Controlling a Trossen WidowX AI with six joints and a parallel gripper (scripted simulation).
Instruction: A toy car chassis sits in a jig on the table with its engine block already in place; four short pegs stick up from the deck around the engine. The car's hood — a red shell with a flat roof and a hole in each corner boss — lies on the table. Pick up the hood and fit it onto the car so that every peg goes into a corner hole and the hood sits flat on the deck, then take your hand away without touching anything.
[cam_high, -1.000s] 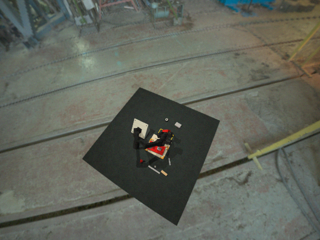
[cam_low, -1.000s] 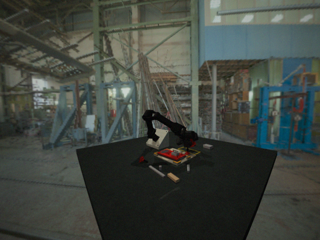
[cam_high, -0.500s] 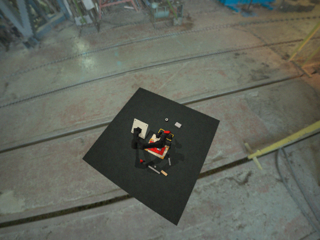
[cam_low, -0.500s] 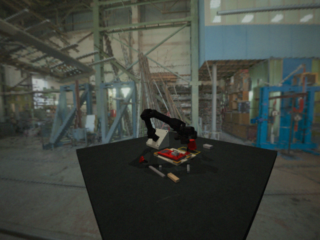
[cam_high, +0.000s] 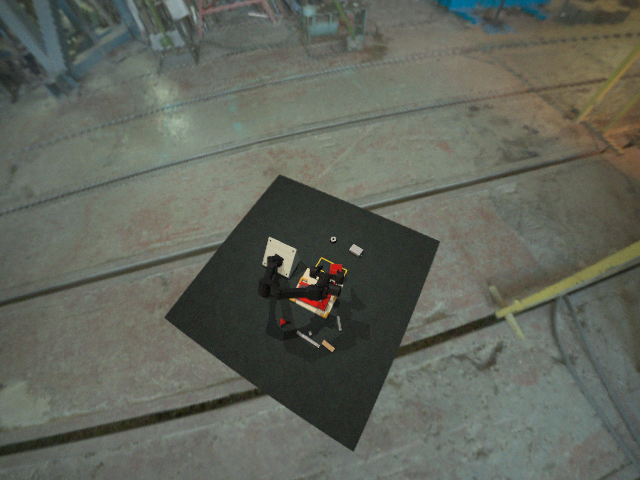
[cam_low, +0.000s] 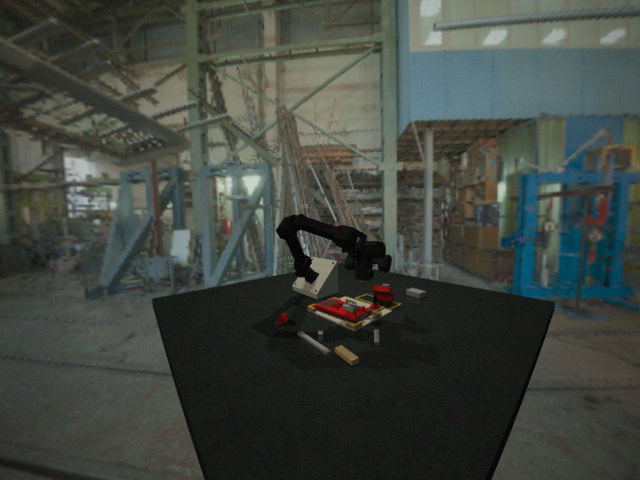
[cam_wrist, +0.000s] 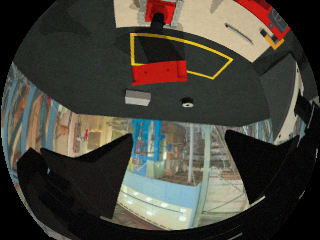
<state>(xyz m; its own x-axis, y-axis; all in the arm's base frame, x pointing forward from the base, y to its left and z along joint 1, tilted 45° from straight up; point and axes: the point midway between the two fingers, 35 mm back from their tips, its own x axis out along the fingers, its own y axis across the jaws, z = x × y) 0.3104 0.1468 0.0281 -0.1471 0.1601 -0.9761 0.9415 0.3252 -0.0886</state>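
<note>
Right now the red hood is 10 cm below my gripper tip, 5 cm to the left of it and 1 cm ahead of it. Also, from my gripper tip: grey bar: 38 cm to the right, 14 cm below, 10 cm ahead; then grey engine block: 15 cm to the right, 12 cm below, 2 cm ahead; then beige jig: 14 cm to the right, 14 cm below, 1 cm behind.
</note>
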